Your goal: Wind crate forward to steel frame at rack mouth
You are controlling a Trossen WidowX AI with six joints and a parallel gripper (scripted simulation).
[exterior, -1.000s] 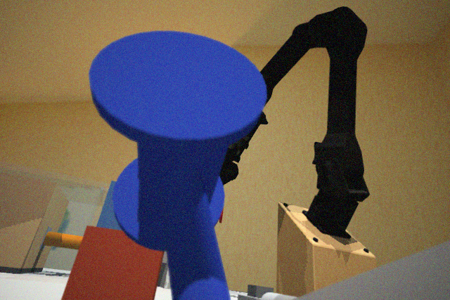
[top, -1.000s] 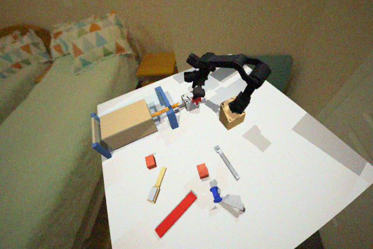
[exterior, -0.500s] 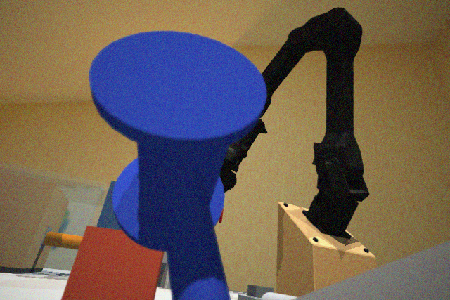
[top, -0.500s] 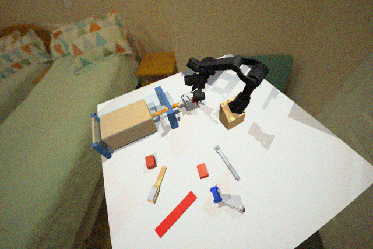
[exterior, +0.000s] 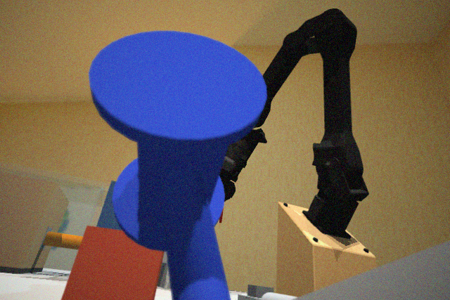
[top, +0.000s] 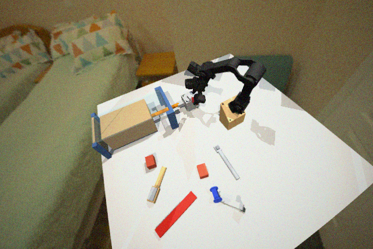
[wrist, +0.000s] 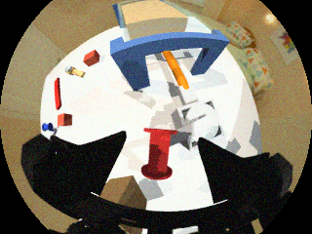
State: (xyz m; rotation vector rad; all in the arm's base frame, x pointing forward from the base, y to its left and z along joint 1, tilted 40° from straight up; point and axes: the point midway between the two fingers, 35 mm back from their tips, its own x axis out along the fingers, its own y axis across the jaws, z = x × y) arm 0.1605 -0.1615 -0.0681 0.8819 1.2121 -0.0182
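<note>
Now: gripper tip 1 cm past the red grip, 1 cm to the right of it and 2 cm above it. Round my gripper tip: grey winch: 3 cm behind, 10 cm to the right, 12 cm below; winch drum: 1 cm behind, 9 cm to the right, 12 cm below; grey crank arm: 1 cm behind, 3 cm to the right, 5 cm below.
</note>
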